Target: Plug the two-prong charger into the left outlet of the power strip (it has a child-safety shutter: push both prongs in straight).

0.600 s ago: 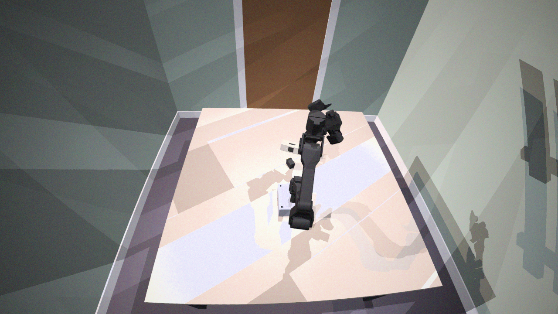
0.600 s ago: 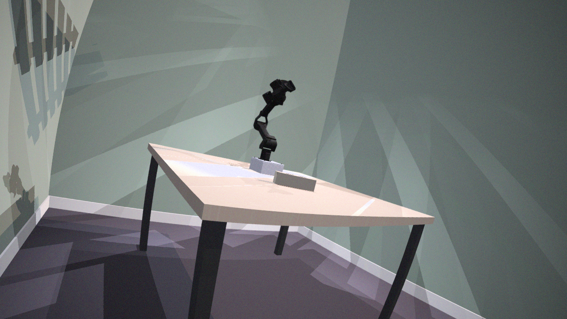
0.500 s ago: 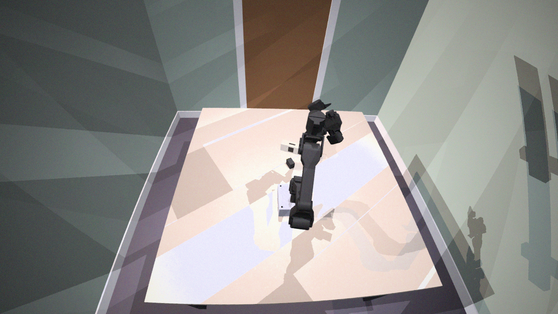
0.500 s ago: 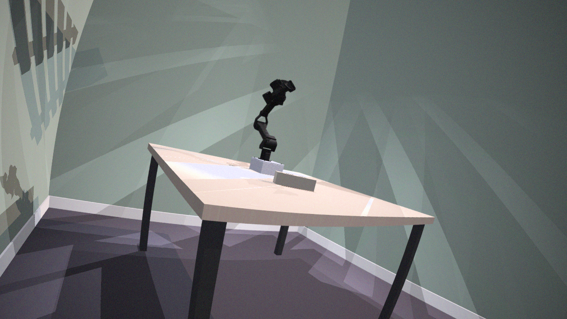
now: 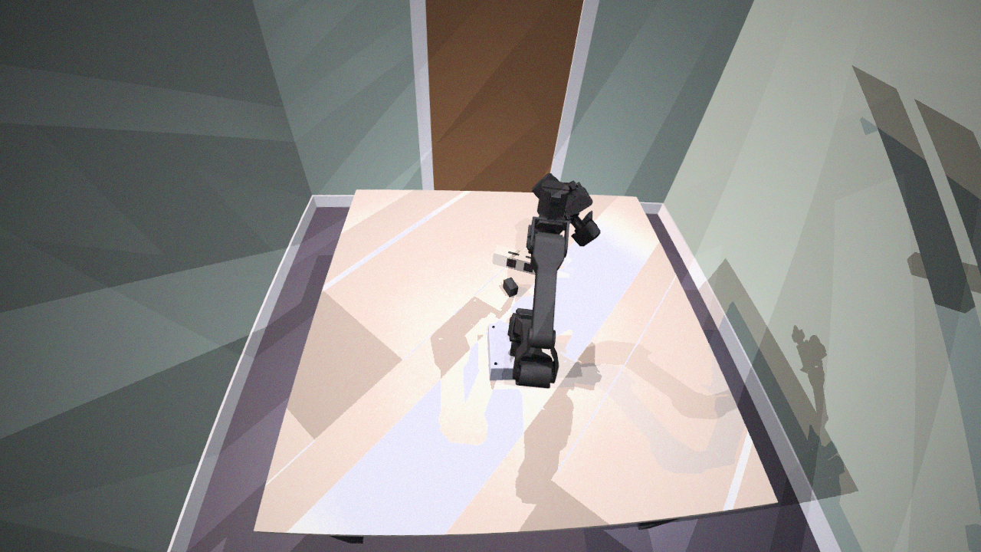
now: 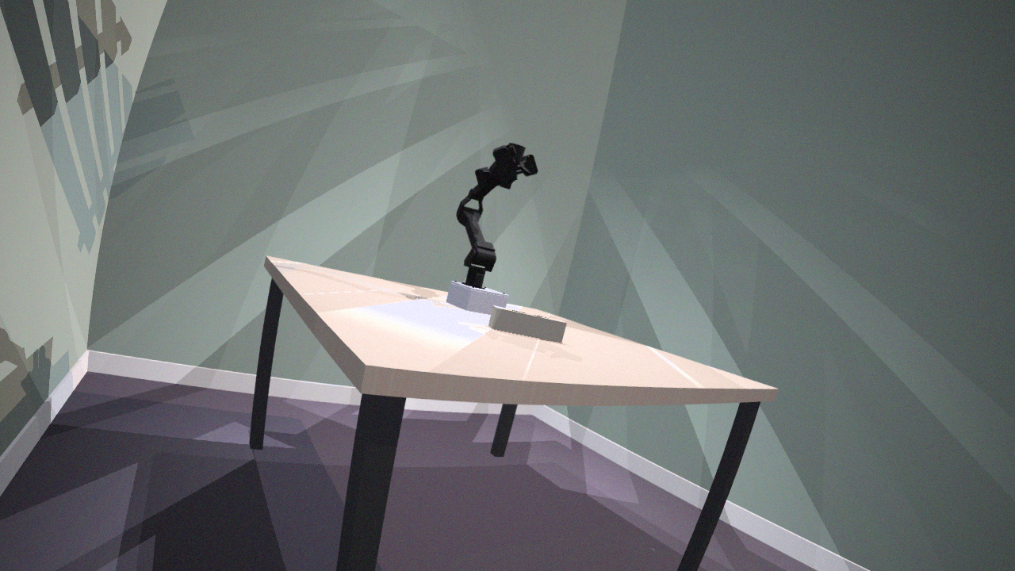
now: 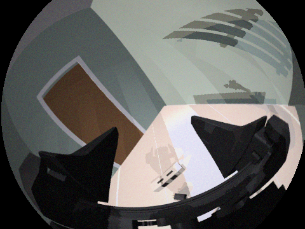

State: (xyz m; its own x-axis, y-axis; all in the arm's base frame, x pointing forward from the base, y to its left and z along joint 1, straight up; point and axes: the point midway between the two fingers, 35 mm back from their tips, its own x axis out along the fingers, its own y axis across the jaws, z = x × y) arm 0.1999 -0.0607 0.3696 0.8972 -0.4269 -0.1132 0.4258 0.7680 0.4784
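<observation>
Right now the two-prong charger is 42 cm below my gripper tip, 15 cm to the left of it and 5 cm ahead of it.
</observation>
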